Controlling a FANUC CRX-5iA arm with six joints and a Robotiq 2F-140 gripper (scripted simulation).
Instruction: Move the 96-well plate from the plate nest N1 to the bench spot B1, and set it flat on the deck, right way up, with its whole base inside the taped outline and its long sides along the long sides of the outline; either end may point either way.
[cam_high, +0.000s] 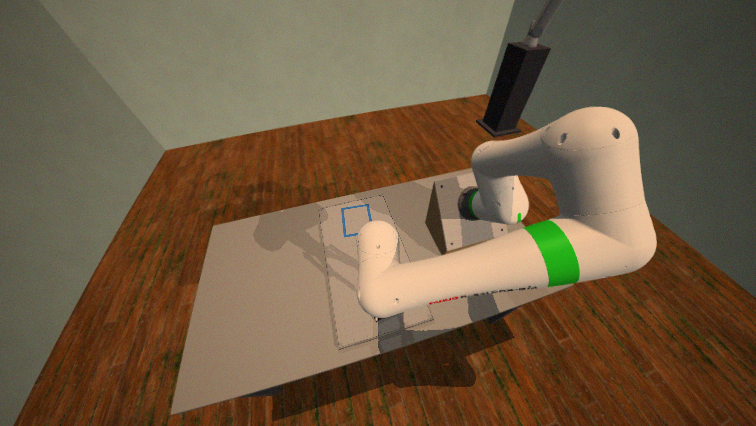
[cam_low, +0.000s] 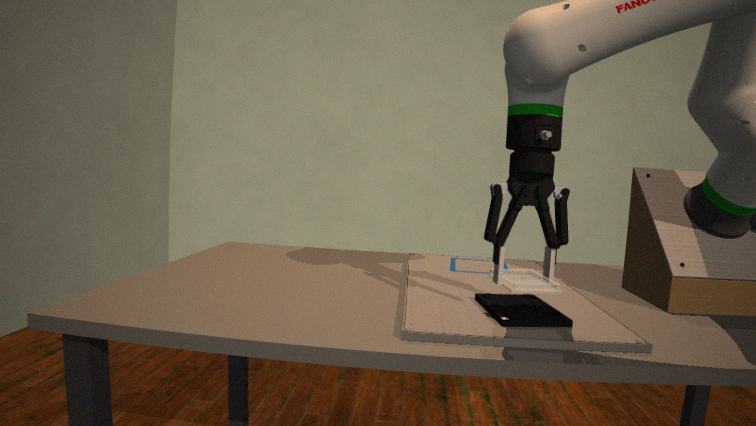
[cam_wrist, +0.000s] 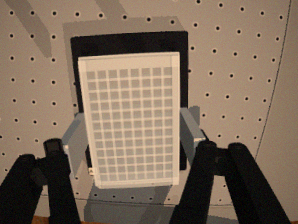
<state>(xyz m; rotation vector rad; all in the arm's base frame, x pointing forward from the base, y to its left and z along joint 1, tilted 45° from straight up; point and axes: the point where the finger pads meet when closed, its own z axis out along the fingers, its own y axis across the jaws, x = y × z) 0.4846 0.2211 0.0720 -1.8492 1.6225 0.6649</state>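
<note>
The black plate nest N1 is 7 cm below my hand. The rest, counted from my hand: white 96-well plate: 2 cm below.
</note>
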